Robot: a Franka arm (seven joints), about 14 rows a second.
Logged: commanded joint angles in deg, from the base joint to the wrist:
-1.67 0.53 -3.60 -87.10 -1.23 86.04 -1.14
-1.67 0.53 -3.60 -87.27 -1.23 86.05 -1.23
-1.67 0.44 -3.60 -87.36 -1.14 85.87 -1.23
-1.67 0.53 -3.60 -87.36 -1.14 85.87 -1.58
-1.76 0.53 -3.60 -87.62 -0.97 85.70 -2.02
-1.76 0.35 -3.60 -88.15 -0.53 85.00 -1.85
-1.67 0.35 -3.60 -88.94 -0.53 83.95 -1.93
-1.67 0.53 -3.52 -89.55 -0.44 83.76 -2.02
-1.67 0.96 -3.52 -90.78 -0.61 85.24 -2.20
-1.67 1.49 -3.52 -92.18 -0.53 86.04 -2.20
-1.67 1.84 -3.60 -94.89 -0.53 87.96 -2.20
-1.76 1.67 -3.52 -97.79 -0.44 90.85 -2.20
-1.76 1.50 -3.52 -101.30 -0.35 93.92 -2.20
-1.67 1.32 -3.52 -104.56 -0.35 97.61 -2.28
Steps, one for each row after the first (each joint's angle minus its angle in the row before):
0.00 0.00 0.00 -0.17 0.00 0.01 -0.09
0.00 -0.09 0.00 -0.09 0.09 -0.18 0.00
0.00 0.09 0.00 0.00 0.00 0.00 -0.35
-0.09 0.00 0.00 -0.26 0.17 -0.17 -0.44
0.00 -0.18 0.00 -0.53 0.44 -0.70 0.17
0.09 0.00 0.00 -0.79 0.00 -1.05 -0.08
0.00 0.18 0.08 -0.61 0.09 -0.19 -0.09
0.00 0.43 0.00 -1.23 -0.17 1.48 -0.18
0.00 0.53 0.00 -1.40 0.08 0.80 0.00
0.00 0.35 -0.08 -2.71 0.00 1.92 0.00
-0.09 -0.17 0.08 -2.90 0.09 2.89 0.00
0.00 -0.17 0.00 -3.51 0.09 3.07 0.00
0.09 -0.18 0.00 -3.26 0.00 3.69 -0.08

